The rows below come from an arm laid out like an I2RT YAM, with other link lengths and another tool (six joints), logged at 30 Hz.
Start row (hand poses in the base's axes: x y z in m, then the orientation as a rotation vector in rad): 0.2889, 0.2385, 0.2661, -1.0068, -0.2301, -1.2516
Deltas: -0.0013, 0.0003, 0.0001, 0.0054, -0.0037, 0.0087; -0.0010, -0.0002, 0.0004, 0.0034, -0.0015, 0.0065; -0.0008, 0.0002, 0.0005, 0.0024, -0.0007, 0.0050; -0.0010, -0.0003, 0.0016, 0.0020, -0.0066, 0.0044; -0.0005, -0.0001, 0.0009, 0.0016, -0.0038, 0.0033; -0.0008, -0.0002, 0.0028, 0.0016, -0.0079, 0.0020; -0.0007, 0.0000, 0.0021, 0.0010, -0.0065, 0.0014; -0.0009, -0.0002, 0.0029, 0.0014, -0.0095, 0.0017; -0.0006, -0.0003, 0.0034, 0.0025, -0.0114, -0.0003; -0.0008, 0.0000, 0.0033, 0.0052, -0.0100, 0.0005; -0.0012, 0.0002, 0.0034, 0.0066, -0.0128, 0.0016; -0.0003, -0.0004, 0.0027, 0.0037, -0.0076, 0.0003; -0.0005, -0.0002, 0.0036, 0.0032, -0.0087, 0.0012; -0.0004, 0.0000, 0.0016, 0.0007, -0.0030, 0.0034; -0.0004, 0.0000, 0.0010, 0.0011, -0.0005, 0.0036; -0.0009, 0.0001, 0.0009, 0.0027, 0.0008, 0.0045; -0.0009, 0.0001, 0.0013, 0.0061, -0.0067, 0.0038; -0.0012, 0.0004, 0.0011, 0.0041, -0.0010, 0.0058; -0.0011, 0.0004, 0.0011, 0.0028, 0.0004, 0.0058
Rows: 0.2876, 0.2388, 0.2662, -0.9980, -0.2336, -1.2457; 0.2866, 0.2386, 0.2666, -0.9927, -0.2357, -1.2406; 0.2858, 0.2388, 0.2671, -0.9891, -0.2371, -1.2364; 0.2848, 0.2385, 0.2687, -0.9824, -0.2430, -1.2358; 0.2843, 0.2384, 0.2696, -0.9780, -0.2465, -1.2348; 0.2835, 0.2382, 0.2724, -0.9714, -0.2526, -1.2371; 0.2828, 0.2382, 0.2745, -0.9663, -0.2577, -1.2392; 0.2819, 0.2380, 0.2774, -0.9590, -0.2650, -1.2425; 0.2813, 0.2377, 0.2808, -0.9501, -0.2722, -1.2486; 0.2805, 0.2377, 0.2841, -0.9395, -0.2769, -1.2533; 0.2793, 0.2379, 0.2875, -0.9257, -0.2834, -1.2584; 0.2790, 0.2375, 0.2902, -0.9178, -0.2871, -1.2620; 0.2785, 0.2373, 0.2938, -0.9095, -0.2924, -1.2653; 0.2781, 0.2373, 0.2954, -0.9062, -0.2957, -1.2637; 0.2777, 0.2373, 0.2964, -0.9041, -0.2969, -1.2607; 0.2768, 0.2374, 0.2973, -0.9012, -0.2964, -1.2563; 0.2759, 0.2375, 0.2986, -0.8910, -0.2993, -1.2563; 0.2747, 0.2379, 0.2997, -0.8855, -0.2998, -1.2516; 0.2736, 0.2383, 0.3008, -0.8819, -0.3000, -1.2462
